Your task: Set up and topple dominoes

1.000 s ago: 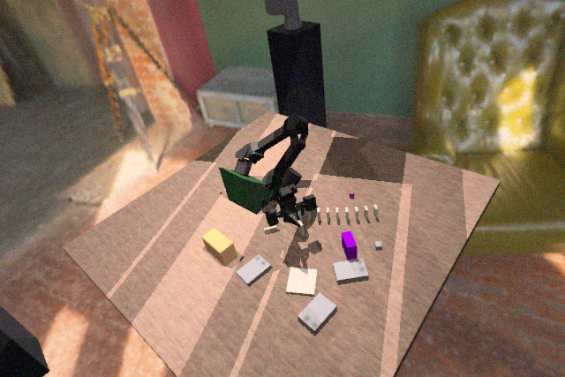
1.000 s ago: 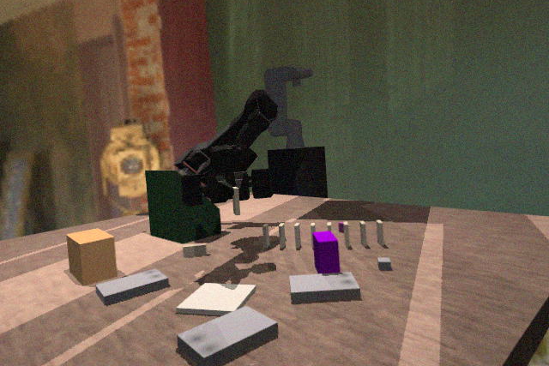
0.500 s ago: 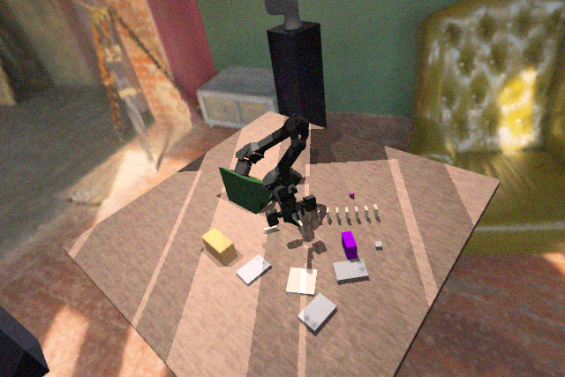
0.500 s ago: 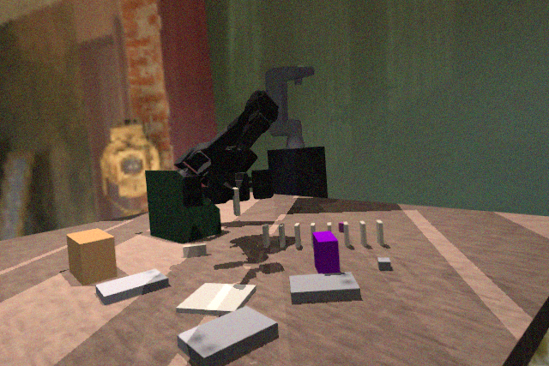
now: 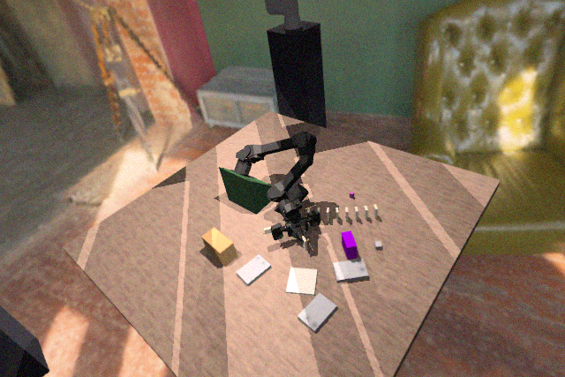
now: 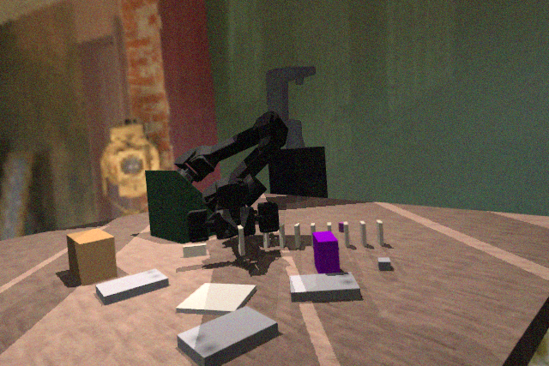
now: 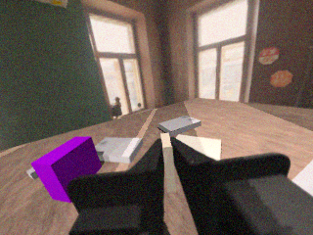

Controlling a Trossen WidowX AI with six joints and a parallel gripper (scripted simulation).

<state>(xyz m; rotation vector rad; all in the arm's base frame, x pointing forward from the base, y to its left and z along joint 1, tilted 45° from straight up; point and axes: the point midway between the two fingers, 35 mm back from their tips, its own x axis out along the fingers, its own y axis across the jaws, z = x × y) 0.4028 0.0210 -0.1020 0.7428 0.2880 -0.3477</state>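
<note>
The white slab is 9 cm to the right of my gripper tip, 8 cm below it and 6 cm ahead of it. Also, from my gripper tip: purple block: 12 cm to the left, 10 cm ahead, 5 cm below; tan box: 26 cm behind, 20 cm to the right, 4 cm below; small grey cube: 20 cm to the left, 17 cm ahead, 8 cm below.
</note>
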